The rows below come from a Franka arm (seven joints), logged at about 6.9 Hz.
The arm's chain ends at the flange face. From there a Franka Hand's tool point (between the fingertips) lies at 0.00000 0.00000 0.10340 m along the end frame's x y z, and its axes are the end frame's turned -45 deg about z.
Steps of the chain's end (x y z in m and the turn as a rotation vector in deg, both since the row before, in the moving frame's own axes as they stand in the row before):
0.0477, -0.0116, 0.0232, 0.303, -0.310, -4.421
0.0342, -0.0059, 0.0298, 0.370, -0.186, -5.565
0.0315, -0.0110, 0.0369, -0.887, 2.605, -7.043
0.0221, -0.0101, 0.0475, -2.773, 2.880, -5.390
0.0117, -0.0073, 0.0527, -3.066, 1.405, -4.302
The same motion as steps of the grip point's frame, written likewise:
0.0419, 0.0247, 0.0232, 0.433, -0.005, -4.421
0.0286, 0.0193, 0.0298, 0.393, 0.130, -5.565
0.0325, 0.0188, 0.0368, -2.469, 1.215, -7.043
0.0232, 0.0157, 0.0472, -3.997, 0.076, -5.390
0.0115, 0.0089, 0.0525, -3.161, -1.175, -4.302

